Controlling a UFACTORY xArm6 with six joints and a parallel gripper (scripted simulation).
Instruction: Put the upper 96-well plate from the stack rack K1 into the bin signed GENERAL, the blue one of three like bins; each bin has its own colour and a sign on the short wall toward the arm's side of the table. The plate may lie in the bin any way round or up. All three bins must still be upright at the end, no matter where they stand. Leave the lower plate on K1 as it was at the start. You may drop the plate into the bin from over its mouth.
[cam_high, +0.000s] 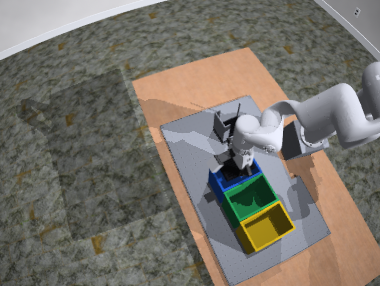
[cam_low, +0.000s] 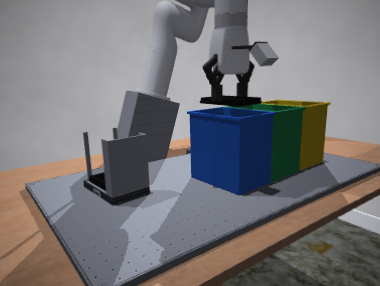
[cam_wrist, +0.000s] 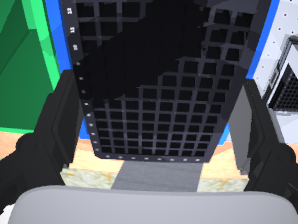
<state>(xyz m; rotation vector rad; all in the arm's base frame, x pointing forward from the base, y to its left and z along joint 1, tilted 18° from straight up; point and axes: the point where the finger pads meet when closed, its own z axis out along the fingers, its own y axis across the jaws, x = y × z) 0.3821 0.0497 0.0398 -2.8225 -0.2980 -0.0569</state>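
Now: hand 130 mm above the blue bin. The rest, counted from my hand: yellow bin 260 mm to the left, 130 mm below, 60 mm behind; green bin 130 mm to the left, 130 mm below, 30 mm behind.
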